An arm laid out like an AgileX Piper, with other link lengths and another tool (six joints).
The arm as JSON. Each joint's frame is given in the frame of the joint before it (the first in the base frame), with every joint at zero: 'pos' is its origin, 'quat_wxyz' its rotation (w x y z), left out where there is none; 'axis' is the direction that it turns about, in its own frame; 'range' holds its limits. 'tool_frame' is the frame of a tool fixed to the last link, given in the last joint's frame.
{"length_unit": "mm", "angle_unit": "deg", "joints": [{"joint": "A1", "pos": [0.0, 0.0, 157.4], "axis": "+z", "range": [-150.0, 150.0]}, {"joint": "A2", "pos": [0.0, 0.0, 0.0], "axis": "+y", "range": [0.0, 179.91]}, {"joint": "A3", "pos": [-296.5, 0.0, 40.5], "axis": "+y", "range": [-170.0, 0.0]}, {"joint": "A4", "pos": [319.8, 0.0, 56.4], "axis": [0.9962, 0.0, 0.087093], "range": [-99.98, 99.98]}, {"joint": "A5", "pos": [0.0, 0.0, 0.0], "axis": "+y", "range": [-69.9, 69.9]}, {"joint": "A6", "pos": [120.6, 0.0, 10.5], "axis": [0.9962, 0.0, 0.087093], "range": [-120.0, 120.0]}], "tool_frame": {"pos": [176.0, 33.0, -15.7], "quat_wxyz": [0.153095, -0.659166, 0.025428, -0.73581]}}
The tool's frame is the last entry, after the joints.
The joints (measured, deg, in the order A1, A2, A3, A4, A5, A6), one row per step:
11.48, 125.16, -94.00, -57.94, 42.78, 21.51
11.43, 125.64, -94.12, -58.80, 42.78, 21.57
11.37, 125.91, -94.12, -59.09, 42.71, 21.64
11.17, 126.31, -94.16, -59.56, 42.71, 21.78
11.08, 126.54, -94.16, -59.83, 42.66, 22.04
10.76, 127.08, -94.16, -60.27, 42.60, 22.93
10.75, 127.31, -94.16, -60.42, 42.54, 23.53
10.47, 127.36, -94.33, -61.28, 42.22, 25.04
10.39, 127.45, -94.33, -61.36, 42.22, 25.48
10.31, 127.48, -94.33, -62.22, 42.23, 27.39
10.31, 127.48, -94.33, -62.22, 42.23, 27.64
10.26, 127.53, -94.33, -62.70, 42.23, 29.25
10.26, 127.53, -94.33, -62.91, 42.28, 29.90
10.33, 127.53, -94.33, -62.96, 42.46, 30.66
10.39, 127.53, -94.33, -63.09, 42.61, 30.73
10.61, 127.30, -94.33, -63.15, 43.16, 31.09
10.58, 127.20, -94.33, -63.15, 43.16, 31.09
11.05, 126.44, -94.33, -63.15, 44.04, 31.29
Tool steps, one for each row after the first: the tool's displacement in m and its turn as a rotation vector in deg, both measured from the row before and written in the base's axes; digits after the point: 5 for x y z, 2 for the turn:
0.00116, -0.00254, -0.00223, -0.79, 0.17, 0.29
0.00015, -0.00113, -0.00224, -0.23, 0.15, 0.08
0.00010, -0.00333, -0.00293, -0.40, 0.20, -0.08
0.00016, -0.00134, -0.00189, -0.10, 0.03, -0.09
-0.00019, -0.00397, -0.00499, 0.08, 0.00, -0.64
0.00013, 0.00010, -0.00227, 0.21, -0.11, -0.28
0.00381, -0.00258, 0.00249, 0.34, -1.12, -0.59
0.00002, -0.00082, -0.00087, 0.18, -0.14, -0.32
0.00203, -0.00147, 0.00148, 0.39, -1.04, -0.88
0.00009, 0.00017, -0.00004, 0.15, -0.12, -0.16
0.00129, -0.00050, 0.00038, 0.55, -0.82, -0.83
0.00045, -0.00019, 0.00043, 0.19, -0.34, -0.34
-0.00015, 0.00049, 0.00005, 0.33, -0.32, -0.52
-0.00019, -0.00013, 0.00035, -0.14, 0.00, -0.04
-0.00087, 0.00056, 0.00278, -0.07, -0.22, -0.41
0.00020, -0.00030, 0.00110, 0.02, -0.10, -0.03
-0.00083, 0.00234, 0.00857, -0.17, -0.53, -0.35

